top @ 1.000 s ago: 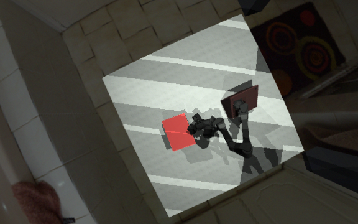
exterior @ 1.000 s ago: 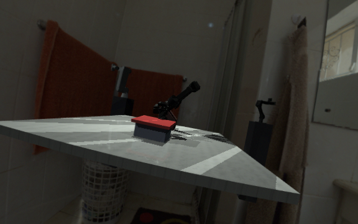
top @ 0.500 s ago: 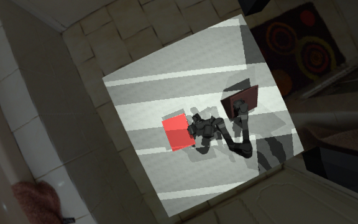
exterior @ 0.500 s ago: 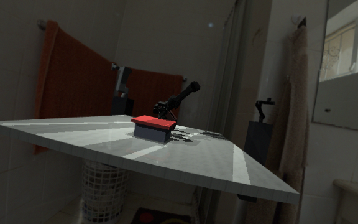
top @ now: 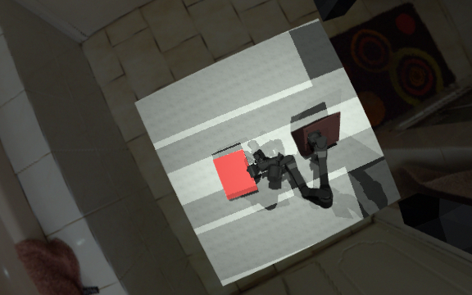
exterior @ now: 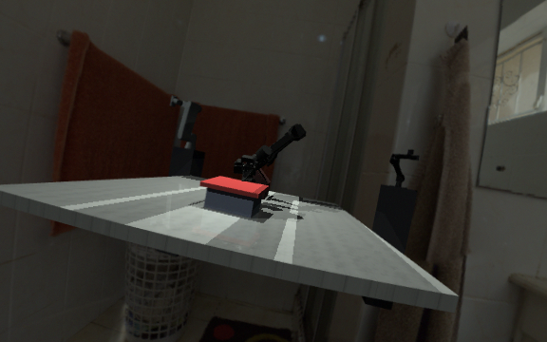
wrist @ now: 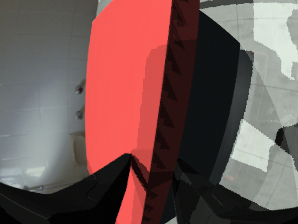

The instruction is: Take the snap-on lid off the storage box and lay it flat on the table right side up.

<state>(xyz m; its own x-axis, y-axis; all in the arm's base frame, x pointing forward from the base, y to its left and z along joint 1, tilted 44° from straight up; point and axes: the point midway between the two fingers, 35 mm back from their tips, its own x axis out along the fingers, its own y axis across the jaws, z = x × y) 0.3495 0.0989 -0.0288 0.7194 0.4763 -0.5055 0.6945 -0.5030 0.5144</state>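
The red lid lies 8 cm ahead of my gripper tip. Also, from my gripper tip: grey-blue storage box: 7 cm ahead, 6 cm below.
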